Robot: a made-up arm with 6 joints.
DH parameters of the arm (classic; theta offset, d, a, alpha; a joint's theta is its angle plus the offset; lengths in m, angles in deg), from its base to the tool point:
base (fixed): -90 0.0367 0.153 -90
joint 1: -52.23 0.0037 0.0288 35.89
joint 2: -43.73 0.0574 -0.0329 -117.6
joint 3: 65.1 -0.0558 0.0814 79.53
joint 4: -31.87 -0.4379 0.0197 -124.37
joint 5: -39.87 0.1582 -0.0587 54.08
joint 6: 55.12 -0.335 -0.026 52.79
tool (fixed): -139.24 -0.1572 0 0
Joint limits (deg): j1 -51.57..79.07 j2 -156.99..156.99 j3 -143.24..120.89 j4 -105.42..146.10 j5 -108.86..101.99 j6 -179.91..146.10
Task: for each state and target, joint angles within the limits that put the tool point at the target. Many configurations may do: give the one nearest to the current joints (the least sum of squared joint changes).
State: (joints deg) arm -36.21 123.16 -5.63 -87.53 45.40 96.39
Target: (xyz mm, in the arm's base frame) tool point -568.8 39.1 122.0
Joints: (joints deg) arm -32.40 129.96 -23.06 -98.27 44.10 87.49
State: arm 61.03 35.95 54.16 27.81 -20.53 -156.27
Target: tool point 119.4 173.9 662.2
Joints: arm 79.07 39.95 75.08 14.30 -16.15 -163.22
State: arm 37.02 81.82 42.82 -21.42 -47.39 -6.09
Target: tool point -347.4 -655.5 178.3
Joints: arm 64.00 112.04 14.51 -16.24 -90.65 -9.70
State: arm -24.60 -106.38 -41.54 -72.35 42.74 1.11
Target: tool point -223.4 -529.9 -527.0
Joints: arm 9.20 -86.33 -63.63 -64.05 35.10 5.14
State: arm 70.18 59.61 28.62 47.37 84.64 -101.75
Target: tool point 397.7 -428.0 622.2
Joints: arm 79.07 101.91 68.04 57.57 101.99 -79.08
